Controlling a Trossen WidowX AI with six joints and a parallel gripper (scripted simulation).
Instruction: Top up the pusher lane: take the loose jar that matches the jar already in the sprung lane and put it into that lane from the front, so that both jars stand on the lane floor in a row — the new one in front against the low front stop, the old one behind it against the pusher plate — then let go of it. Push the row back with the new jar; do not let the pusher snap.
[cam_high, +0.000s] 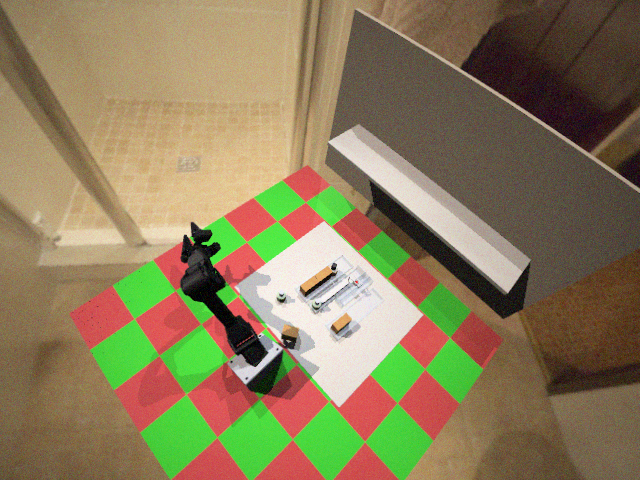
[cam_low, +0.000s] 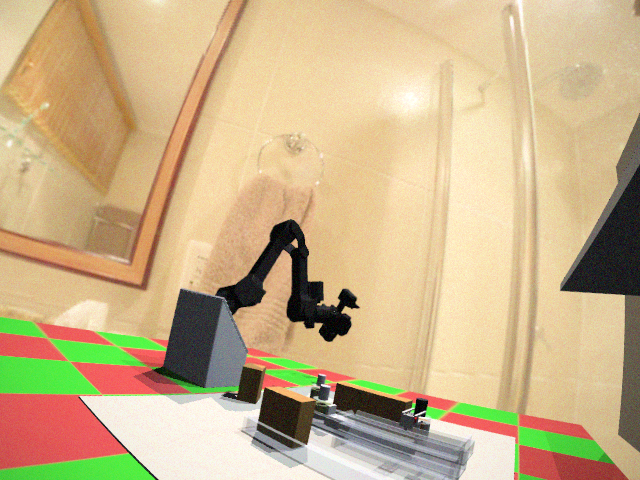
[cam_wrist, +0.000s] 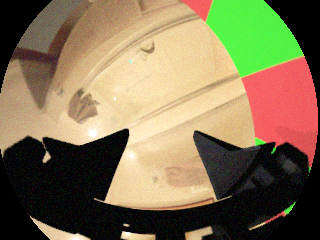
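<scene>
The pusher plate lies 590 mm to the right of my gripper tip, 250 mm ahead of it and 180 mm below it. Also, from my gripper tip: wall shelf: 650 mm ahead, 640 mm to the right, 140 mm above; sprung lane: 600 mm to the right, 290 mm ahead, 210 mm below.
</scene>
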